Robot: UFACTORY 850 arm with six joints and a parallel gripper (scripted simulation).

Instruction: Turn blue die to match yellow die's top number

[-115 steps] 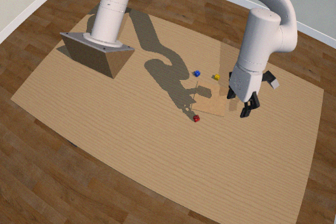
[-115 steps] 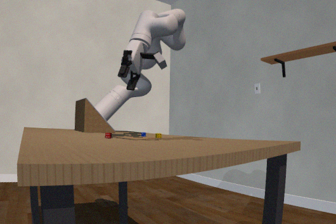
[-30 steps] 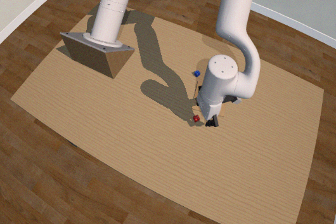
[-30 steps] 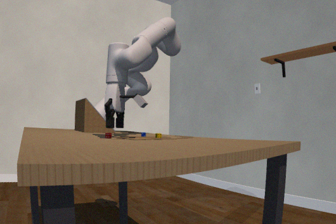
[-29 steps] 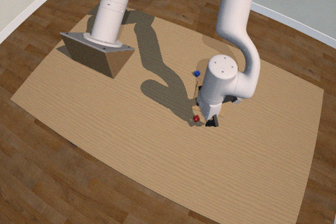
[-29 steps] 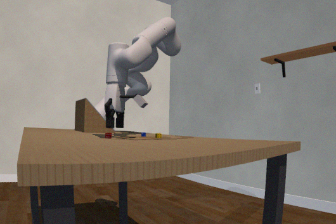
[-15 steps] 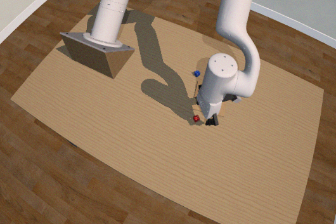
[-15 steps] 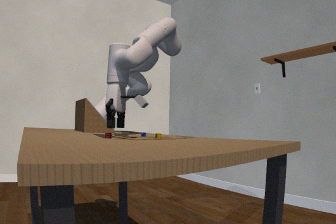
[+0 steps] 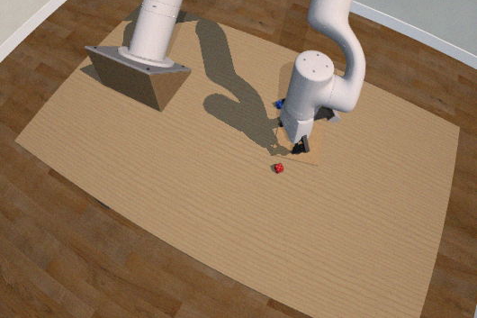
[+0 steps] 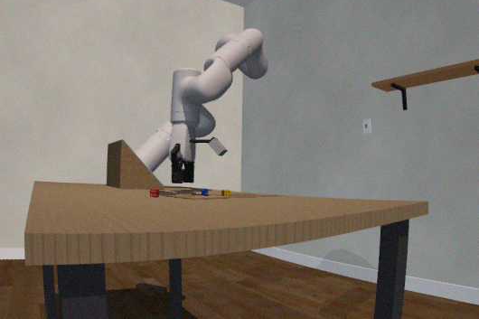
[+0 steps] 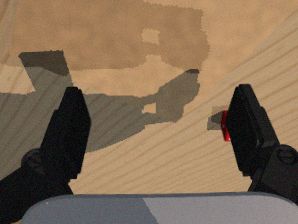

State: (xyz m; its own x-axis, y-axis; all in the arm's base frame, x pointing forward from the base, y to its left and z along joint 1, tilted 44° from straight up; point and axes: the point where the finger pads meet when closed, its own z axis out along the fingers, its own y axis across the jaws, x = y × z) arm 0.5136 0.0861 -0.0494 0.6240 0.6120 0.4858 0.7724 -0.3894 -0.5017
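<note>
Right now my hand is 20 mm short of the tan mat, 30 mm to the right of it and 50 mm above it. From my hand the other things lie so: blue die: 90 mm behind, 100 mm to the left, 40 mm below; then red die: 20 mm ahead, 90 mm to the right, 40 mm below; then yellow die: 10 mm behind, 140 mm to the left, 40 mm below.
</note>
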